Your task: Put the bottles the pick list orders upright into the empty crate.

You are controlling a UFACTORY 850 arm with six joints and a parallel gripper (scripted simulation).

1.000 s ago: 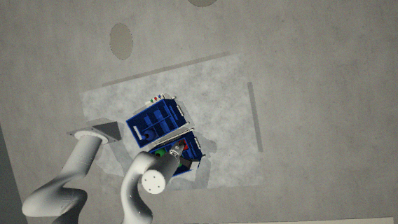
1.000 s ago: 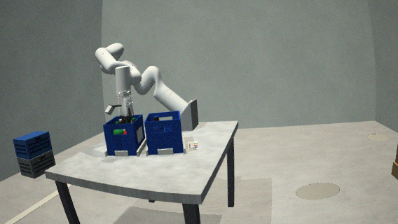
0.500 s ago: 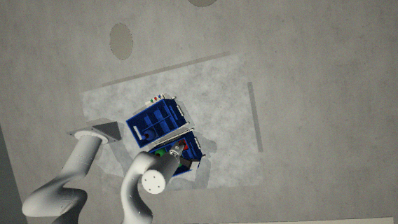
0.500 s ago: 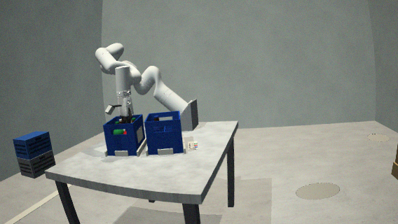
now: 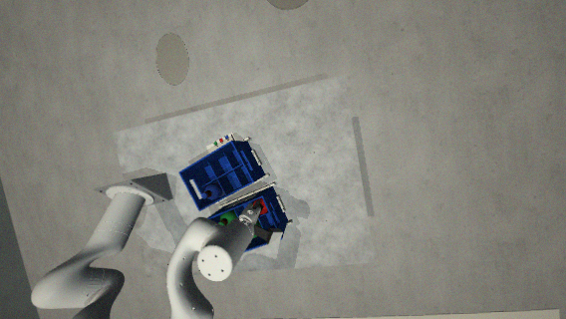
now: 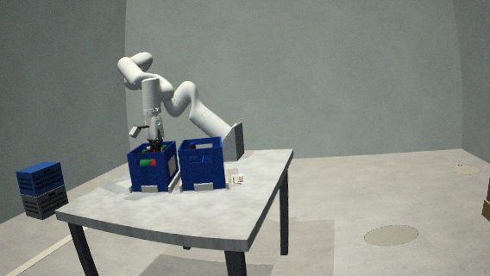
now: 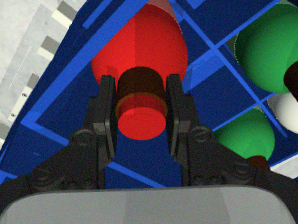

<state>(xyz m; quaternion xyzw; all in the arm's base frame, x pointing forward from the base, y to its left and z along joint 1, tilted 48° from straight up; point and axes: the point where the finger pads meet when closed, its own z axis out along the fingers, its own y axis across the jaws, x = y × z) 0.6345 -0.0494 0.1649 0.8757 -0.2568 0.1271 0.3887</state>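
Now: hand 7 cm above the red-label bottle. From my hand the other things lie so: green-label bottle: 17 cm behind, 4 cm to the right, 9 cm below; then white-label bottle: 15 cm behind, 12 cm to the right, 9 cm below; then blue-label bottle: 22 cm behind, 10 cm to the left, 9 cm below.
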